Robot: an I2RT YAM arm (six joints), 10 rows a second.
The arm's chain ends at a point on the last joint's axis. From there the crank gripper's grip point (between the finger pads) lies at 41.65 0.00 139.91 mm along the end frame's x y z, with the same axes.
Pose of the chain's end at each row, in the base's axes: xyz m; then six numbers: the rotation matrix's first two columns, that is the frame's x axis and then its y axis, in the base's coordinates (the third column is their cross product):
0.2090 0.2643 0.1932 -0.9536 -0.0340 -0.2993 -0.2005 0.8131 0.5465
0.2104 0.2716 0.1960 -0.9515 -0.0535 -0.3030 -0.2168 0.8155 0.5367
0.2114 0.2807 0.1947 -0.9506 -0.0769 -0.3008 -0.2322 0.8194 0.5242
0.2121 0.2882 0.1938 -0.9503 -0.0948 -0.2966 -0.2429 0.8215 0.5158
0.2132 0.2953 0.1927 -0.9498 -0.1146 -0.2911 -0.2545 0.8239 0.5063
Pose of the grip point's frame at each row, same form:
0.2007 0.3442 0.0713 -0.9536 -0.0340 -0.2993 -0.2005 0.8131 0.5465
0.2013 0.3500 0.0732 -0.9515 -0.0535 -0.3030 -0.2168 0.8155 0.5367
0.2007 0.3570 0.0707 -0.9506 -0.0769 -0.3008 -0.2322 0.8194 0.5242
0.1998 0.3629 0.0690 -0.9503 -0.0948 -0.2966 -0.2429 0.8215 0.5158
0.1991 0.3682 0.0670 -0.9498 -0.1146 -0.2911 -0.2545 0.8239 0.5063

